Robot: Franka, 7 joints.
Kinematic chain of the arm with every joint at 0, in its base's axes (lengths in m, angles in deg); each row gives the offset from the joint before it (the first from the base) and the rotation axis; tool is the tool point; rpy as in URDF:
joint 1: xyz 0 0 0.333 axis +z
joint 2: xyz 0 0 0 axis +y
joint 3: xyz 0 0 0.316 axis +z
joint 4: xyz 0.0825 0 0 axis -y
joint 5: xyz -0.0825 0 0.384 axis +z
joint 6: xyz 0 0 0 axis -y
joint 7: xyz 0.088 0 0 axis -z
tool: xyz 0 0 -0.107 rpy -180 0 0
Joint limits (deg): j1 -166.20..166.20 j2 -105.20..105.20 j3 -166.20..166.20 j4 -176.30..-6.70 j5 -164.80..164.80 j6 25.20..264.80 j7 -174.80..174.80
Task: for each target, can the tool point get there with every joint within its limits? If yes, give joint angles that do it. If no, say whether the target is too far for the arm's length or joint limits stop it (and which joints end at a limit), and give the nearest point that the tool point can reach.
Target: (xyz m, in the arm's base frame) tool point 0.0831 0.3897 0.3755
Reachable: yes | joints 69.42 7.29 28.15 -134.41 108.25 240.33 95.50
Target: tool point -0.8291 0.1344 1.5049
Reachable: no: too far | nearest point -0.4933 0.0800 1.0303 | short by 0.584 m
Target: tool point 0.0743 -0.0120 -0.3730
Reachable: no: joint limits stop it (at a limit: joint 2) | nearest point 0.0922 -0.0149 -0.3257 | short by 0.051 m
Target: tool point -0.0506 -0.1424 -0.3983
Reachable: no: joint limits stop it (at a limit: joint 2) | nearest point -0.0546 -0.1536 -0.3470 | short by 0.053 m
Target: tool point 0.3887 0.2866 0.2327
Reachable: yes | joints -57.86 -67.04 105.47 -134.64 132.20 155.23 -56.64
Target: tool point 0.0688 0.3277 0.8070
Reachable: yes | joints 2.41 -62.68 40.97 -114.84 -55.79 111.32 -119.44
